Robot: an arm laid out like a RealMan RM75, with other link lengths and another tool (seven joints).
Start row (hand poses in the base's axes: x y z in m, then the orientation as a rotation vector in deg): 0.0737 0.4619 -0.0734 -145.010 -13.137 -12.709
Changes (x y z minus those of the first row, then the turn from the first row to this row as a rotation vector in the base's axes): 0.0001 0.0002 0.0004 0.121 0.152 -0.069; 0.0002 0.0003 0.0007 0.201 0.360 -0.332; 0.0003 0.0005 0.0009 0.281 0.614 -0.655; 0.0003 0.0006 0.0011 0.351 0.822 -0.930; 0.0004 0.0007 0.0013 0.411 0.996 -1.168; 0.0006 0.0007 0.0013 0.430 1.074 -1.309; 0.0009 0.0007 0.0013 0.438 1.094 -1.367; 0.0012 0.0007 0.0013 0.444 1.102 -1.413; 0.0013 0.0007 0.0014 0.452 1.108 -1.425; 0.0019 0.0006 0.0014 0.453 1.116 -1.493; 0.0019 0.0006 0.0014 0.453 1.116 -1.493; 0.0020 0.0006 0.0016 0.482 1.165 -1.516; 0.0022 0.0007 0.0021 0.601 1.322 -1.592; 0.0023 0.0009 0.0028 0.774 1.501 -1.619; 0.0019 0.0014 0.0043 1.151 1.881 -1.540; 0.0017 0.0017 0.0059 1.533 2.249 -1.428; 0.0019 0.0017 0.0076 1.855 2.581 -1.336; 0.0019 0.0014 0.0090 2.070 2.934 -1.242; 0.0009 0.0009 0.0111 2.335 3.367 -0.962; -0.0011 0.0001 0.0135 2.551 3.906 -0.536
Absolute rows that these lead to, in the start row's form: 0.0738 0.4621 -0.0730 -144.910 -12.970 -12.551; 0.0739 0.4622 -0.0727 -144.886 -12.544 -12.395; 0.0740 0.4624 -0.0725 -144.872 -12.024 -12.204; 0.0740 0.4625 -0.0723 -144.857 -11.585 -12.052; 0.0741 0.4626 -0.0721 -144.843 -11.207 -11.928; 0.0743 0.4626 -0.0721 -144.850 -10.996 -11.886; 0.0746 0.4626 -0.0721 -144.852 -10.914 -11.883; 0.0749 0.4626 -0.0721 -144.853 -10.852 -11.892; 0.0750 0.4626 -0.0720 -144.847 -10.833 -11.889; 0.0756 0.4625 -0.0720 -144.857 -10.744 -11.906; 0.0756 0.4625 -0.0720 -144.857 -10.744 -11.906; 0.0757 0.4625 -0.0718 -144.834 -10.691 -11.854; 0.0759 0.4626 -0.0713 -144.735 -10.515 -11.693; 0.0760 0.4628 -0.0706 -144.575 -10.385 -11.488; 0.0756 0.4633 -0.0691 -144.204 -10.277 -11.001; 0.0754 0.4636 -0.0675 -143.822 -10.215 -10.519; 0.0756 0.4636 -0.0658 -143.500 -10.151 -10.087; 0.0756 0.4633 -0.0644 -143.284 -10.098 -9.621; 0.0746 0.4628 -0.0623 -142.990 -10.239 -8.987; 0.0726 0.4620 -0.0599 -142.721 -10.526 -8.162
